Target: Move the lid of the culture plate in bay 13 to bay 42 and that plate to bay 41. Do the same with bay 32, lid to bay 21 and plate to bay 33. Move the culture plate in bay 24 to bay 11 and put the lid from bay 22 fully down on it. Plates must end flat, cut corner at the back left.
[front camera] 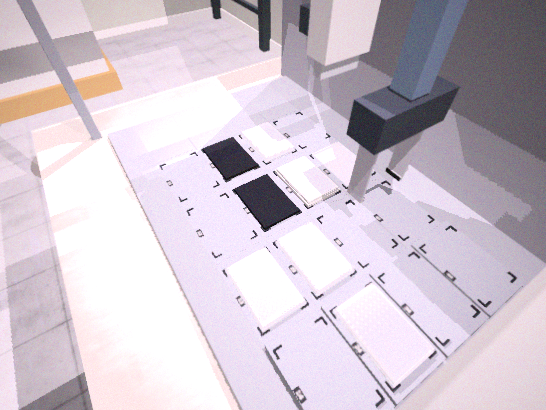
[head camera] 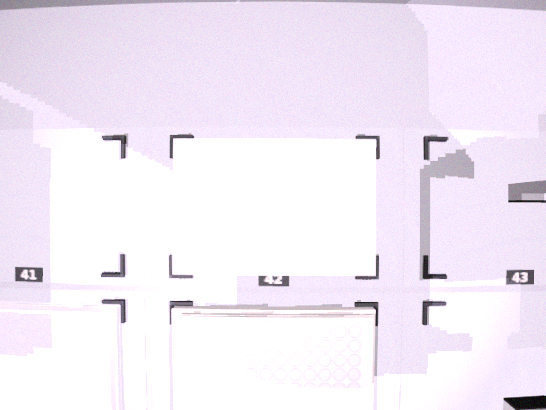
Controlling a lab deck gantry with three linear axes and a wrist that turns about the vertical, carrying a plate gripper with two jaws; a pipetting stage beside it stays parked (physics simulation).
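Frame: origin at the robot's base, x down, y ahead, z right, level; centimetres.
Seen in the pictures: gripper, fingertip midpoint: (front camera: 374, 185) (head camera: 541, 300); robot's base at its link origin: (front camera: 161, 166).
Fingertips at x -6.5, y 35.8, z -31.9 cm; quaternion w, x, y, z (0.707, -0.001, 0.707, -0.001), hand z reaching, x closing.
Note:
Pixels of each thing's middle, then the offset from my fingertips to it. "*": a spot on its surface instead.
- thin white lid at the middle of its body: (head camera: 274, 207) (front camera: 342, 163) dx +6.1, dy -13.0, dz -4.5 cm
- bay 32 plate at the middle of its body: (head camera: 273, 376) (front camera: 306, 179) dx +5.8, dy -13.0, dz +6.2 cm
- bay 13 plate at the middle of its body: (front camera: 264, 285) dx +5.8, dy +3.4, dz +27.6 cm
- bay 24 plate at the middle of its body: (front camera: 381, 329) dx +4.3, dy +19.8, dz +16.9 cm
- bay 21 at a spot on its surface: (front camera: 230, 157) * dx +5.7, dy -28.8, dz +17.0 cm
- bay 22 at a spot on its surface: (front camera: 267, 202) * dx +5.7, dy -12.0, dz +17.2 cm
- bay 31 at a spot on its surface: (head camera: 60, 360) (front camera: 276, 143) * dx +5.1, dy -26.4, dz +5.3 cm
- bay 23 at a spot on its surface: (front camera: 315, 258) * dx +5.1, dy +4.4, dz +17.4 cm
My gripper (front camera: 375, 185) (head camera: 527, 300) is open and empty, raised near bays 33 and 43, its jaws wide apart and partly cut off in the head view. A thin white lid (front camera: 344, 162) (head camera: 274, 207) lies flat in bay 42. The bay 32 plate (front camera: 307, 181) (head camera: 275, 360) sits flat with a layered rim, as if lidded. The bay 13 plate (front camera: 265, 289) and the bay 24 plate (front camera: 385, 334) lie flat. Flat black pieces lie in bay 21 (front camera: 230, 157) and bay 22 (front camera: 267, 202); a clear lid on either cannot be made out.
White plates also lie in bay 31 (front camera: 267, 142) (head camera: 60, 360) and bay 23 (front camera: 315, 258). The pale pipetting stage (front camera: 342, 30) stands behind the deck. Dark corner marks outline the bays. Strong glare and jaw shadows fall across the back bays.

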